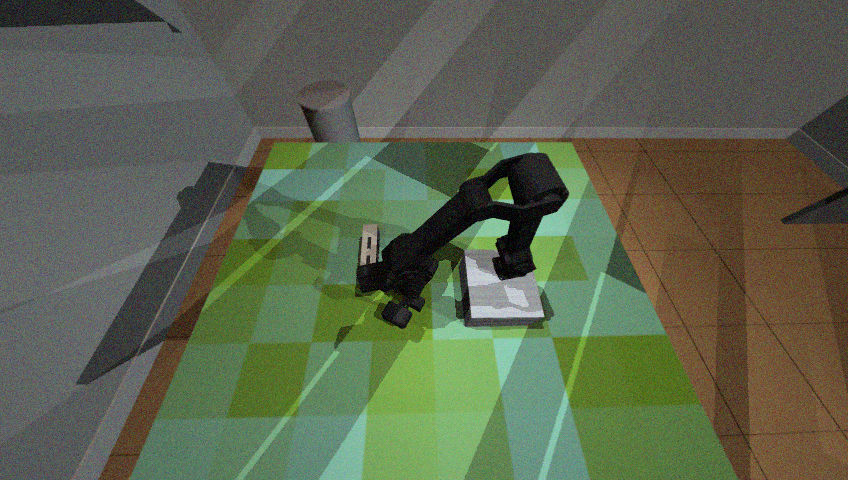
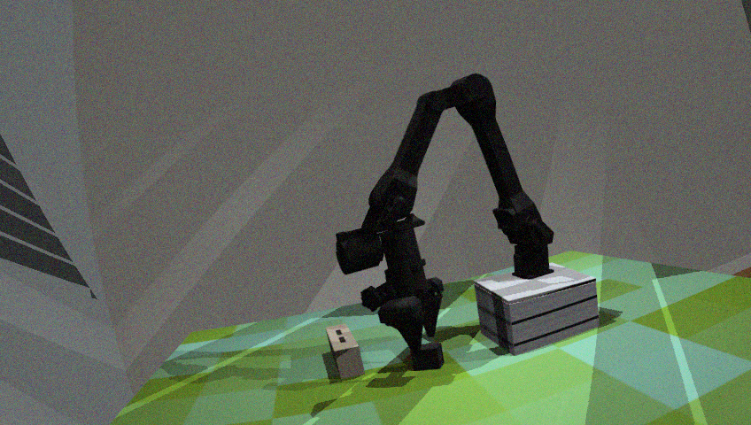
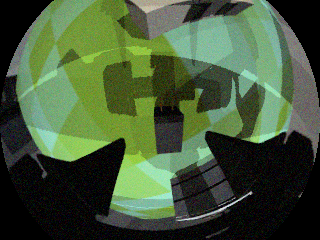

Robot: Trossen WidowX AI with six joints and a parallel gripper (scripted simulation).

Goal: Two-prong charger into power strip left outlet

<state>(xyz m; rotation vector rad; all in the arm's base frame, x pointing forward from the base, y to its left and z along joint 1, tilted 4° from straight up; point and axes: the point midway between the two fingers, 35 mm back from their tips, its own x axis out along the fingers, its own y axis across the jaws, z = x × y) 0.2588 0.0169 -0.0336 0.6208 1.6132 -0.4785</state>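
Now: the black two-prong charger 1 cm ahead of my gripper tip, 1 cm to the right of it and 2 cm below it.
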